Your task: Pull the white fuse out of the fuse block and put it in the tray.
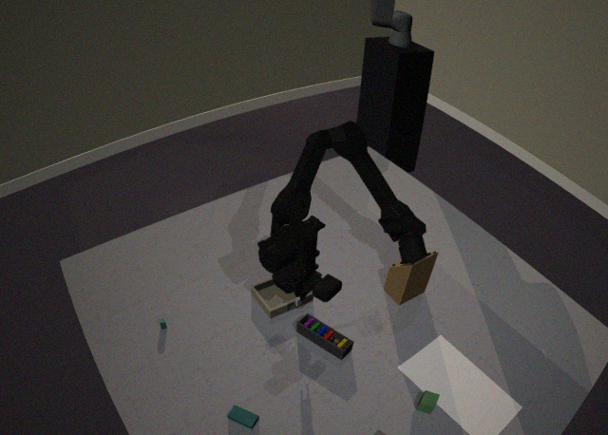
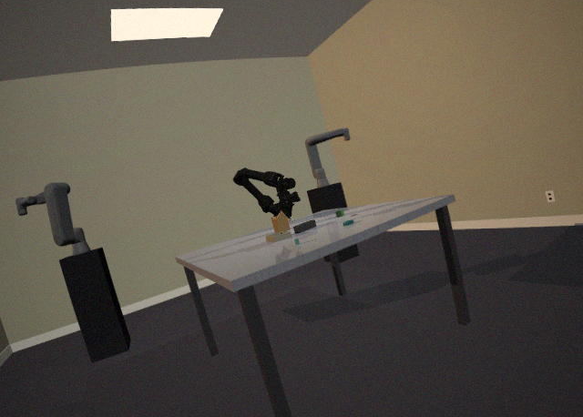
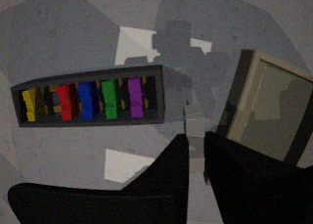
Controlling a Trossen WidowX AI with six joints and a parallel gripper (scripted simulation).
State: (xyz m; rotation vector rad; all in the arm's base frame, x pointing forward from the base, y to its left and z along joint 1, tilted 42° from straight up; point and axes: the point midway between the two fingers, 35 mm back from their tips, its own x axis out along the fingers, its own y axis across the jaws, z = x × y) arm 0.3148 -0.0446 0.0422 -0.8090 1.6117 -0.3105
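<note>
The beige tray lies 9 cm to the right of my gripper tip, 9 cm below it and 1 cm behind it. Also, from my gripper tip: white fuse (1 cm below); green block (39 cm to the left, 11 cm behind, 8 cm below).
</note>
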